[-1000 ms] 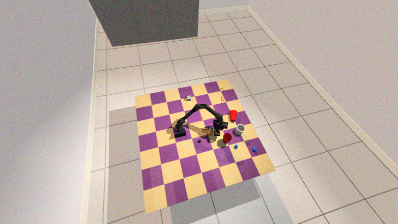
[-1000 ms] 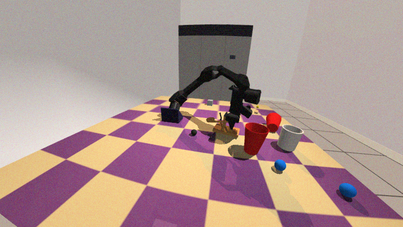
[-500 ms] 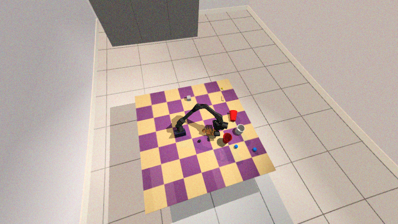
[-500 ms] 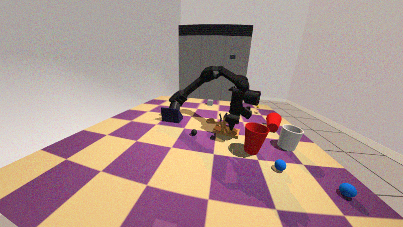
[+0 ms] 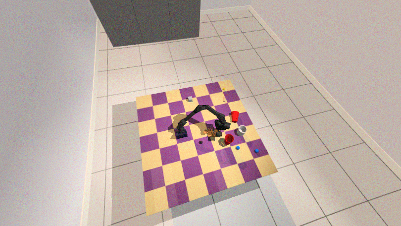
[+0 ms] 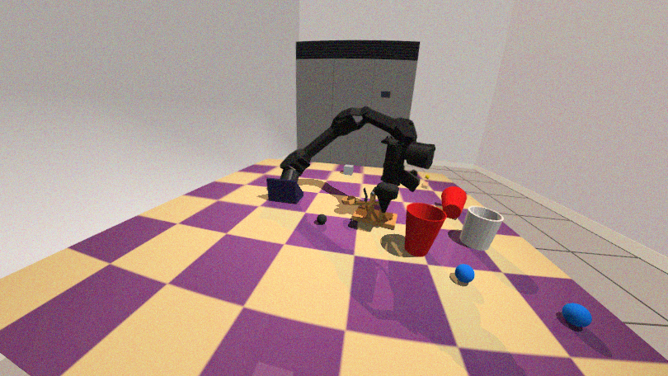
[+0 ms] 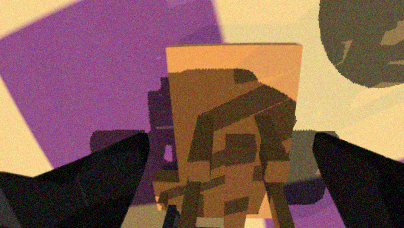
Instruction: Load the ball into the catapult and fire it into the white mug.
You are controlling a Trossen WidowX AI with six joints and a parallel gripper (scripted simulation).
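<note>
The black ball is 19 cm behind my gripper tip, 9 cm to the right of it and 4 cm below it. Also, from my gripper tip: wooden catapult (7 cm behind, 2 cm to the left); white mug (28 cm ahead, 3 cm to the right, 3 cm below); stick (46 cm to the left, 20 cm ahead, 5 cm below).
</note>
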